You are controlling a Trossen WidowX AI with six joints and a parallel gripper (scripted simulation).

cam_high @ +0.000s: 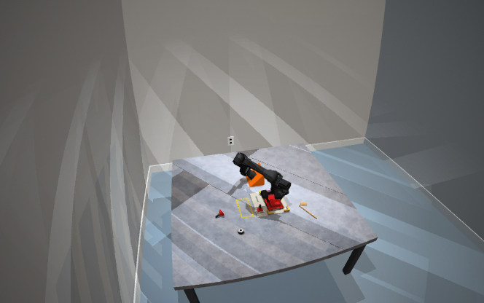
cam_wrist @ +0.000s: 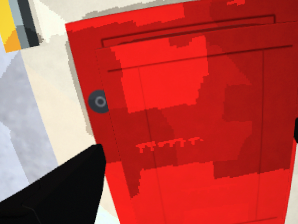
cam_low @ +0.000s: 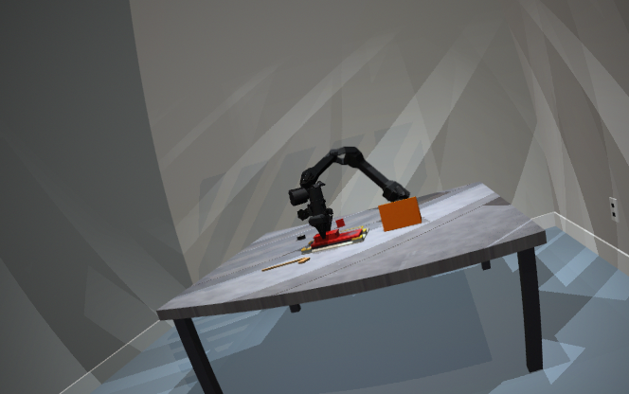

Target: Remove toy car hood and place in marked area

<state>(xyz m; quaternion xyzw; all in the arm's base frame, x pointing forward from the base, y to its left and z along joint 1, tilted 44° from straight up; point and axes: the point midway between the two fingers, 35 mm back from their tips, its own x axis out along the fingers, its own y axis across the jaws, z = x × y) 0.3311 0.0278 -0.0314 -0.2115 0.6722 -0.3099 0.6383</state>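
The grey engine block is 10 mm below my gripper tip. Round my gripper tip: black ring 290 mm to the right, 160 mm ahead, 30 mm below; then wooden stick 190 mm to the left, 150 mm ahead, 30 mm below; then red hood right at my gripper tip.
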